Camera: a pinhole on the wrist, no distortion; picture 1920 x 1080 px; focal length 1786.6 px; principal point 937.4 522.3 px. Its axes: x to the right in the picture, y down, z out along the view. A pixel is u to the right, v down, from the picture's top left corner.
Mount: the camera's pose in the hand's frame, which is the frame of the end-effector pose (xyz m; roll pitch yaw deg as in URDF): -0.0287 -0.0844 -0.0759 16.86 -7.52 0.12
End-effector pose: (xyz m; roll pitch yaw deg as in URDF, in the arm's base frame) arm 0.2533 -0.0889 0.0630 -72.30 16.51 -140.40
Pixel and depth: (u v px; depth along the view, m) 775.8 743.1 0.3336
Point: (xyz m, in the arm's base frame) 0.4058 -0.2140 0.2940
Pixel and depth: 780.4 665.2 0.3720
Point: 0.4197 -0.2344 0.3257
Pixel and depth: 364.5 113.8 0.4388
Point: 0.4495 -0.1675 0.4921
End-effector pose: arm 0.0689 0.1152 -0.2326 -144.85 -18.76 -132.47
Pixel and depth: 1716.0 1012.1 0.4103
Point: 0.1702 -0.2045 -0.4364
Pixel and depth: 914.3 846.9 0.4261
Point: 0.3107 -0.0813 -0.4595
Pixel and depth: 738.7 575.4 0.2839
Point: 0.2931 0.0043 -0.3253
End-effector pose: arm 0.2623 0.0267 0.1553 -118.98 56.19 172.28
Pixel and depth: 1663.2 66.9 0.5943
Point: 0.0024 -0.5545 0.1038
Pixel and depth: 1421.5 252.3 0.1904
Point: 0.1602 -0.1323 0.2089
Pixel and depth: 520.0 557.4 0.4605
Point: 0.3025 -0.3898 0.3236
